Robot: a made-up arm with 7 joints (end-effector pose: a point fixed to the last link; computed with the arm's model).
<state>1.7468 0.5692 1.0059 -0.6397 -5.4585 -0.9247 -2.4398</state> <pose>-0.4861 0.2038 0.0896 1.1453 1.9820 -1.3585</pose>
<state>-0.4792 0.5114 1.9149 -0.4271 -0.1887 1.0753 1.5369</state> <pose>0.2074 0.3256 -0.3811 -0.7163 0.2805 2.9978</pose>
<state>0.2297 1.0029 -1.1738 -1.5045 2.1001 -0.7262 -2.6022</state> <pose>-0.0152 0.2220 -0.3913 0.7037 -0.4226 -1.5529</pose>
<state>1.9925 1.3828 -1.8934 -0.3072 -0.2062 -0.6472 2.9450</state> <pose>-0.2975 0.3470 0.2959 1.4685 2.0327 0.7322</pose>
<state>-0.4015 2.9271 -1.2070 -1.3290 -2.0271 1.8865 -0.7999</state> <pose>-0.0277 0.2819 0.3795 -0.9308 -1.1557 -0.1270</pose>
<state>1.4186 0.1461 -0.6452 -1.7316 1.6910 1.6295 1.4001</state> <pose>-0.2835 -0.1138 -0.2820 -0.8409 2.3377 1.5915</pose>
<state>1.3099 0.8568 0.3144 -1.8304 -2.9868 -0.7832 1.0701</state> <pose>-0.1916 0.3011 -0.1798 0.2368 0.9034 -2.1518</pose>
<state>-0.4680 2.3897 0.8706 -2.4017 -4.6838 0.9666 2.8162</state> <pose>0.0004 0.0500 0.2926 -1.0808 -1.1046 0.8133</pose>
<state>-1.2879 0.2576 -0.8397 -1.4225 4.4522 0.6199 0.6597</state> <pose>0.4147 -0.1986 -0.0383 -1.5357 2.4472 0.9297</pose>
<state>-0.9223 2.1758 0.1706 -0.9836 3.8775 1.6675 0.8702</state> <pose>-0.0121 0.3469 0.3747 -1.7695 -0.1715 -0.5747</pose>
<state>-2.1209 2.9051 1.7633 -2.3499 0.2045 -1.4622 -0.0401</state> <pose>-0.2402 0.0469 -0.1844 -1.1300 -1.7749 0.6207</pose>
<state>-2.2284 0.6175 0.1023 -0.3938 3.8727 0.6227 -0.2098</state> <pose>0.3520 0.0101 0.4136 2.8285 -0.3940 0.1454</pose>
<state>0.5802 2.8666 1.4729 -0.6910 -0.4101 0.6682 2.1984</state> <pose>0.2845 0.0353 0.4481 0.1010 -2.8609 0.2529</pose>
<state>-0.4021 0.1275 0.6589 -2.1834 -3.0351 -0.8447 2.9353</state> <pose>0.2617 0.1286 -0.1696 0.4289 -1.6967 0.3111</pose>
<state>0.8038 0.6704 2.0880 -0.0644 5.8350 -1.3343 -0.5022</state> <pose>-0.3747 0.3004 -0.2534 2.0513 -0.2986 0.1062</pose>
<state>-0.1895 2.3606 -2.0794 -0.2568 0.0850 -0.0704 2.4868</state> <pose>-0.0650 0.4244 0.3354 1.9957 -0.6136 0.6171</pose>
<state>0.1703 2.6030 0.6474 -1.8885 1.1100 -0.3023 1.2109</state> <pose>0.2268 0.0608 0.3112 -0.5310 -1.4847 -0.9813</pose>
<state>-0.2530 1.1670 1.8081 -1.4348 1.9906 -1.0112 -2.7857</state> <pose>-0.0200 0.4584 0.0294 1.7708 -0.6437 2.0210</pose>
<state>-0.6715 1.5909 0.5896 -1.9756 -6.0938 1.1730 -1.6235</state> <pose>0.1318 0.2644 0.2305 2.4069 -0.1550 -0.7135</pose>
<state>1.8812 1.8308 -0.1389 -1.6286 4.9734 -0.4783 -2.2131</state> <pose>-0.1291 0.4081 -0.0572 0.6437 0.7026 1.3792</pose>
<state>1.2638 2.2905 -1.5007 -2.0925 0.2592 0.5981 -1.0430</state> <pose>-0.0848 0.3349 0.0768 -1.2582 1.3917 -1.8445</pose>
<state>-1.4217 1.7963 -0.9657 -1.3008 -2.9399 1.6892 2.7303</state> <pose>0.2411 0.3490 0.2183 -0.6863 1.6248 1.7071</pose>
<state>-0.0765 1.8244 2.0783 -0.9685 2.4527 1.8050 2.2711</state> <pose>-0.0954 0.4273 0.2656 -1.9485 0.0149 0.5686</pose>
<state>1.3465 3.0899 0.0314 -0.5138 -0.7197 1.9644 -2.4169</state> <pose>0.5004 0.1906 0.0695 -0.7323 -2.4703 -1.1915</pose>
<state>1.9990 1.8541 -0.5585 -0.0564 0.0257 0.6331 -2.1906</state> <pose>-0.0558 0.5077 0.1841 1.3969 -1.7733 0.4149</pose>
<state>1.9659 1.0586 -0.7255 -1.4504 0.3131 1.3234 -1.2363</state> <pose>-0.4323 0.1406 0.0527 -1.5495 1.7911 -1.0477</pose>
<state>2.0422 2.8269 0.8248 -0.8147 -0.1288 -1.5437 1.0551</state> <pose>0.3656 0.3079 -0.2152 -0.9880 -0.0139 -1.3516</pose>
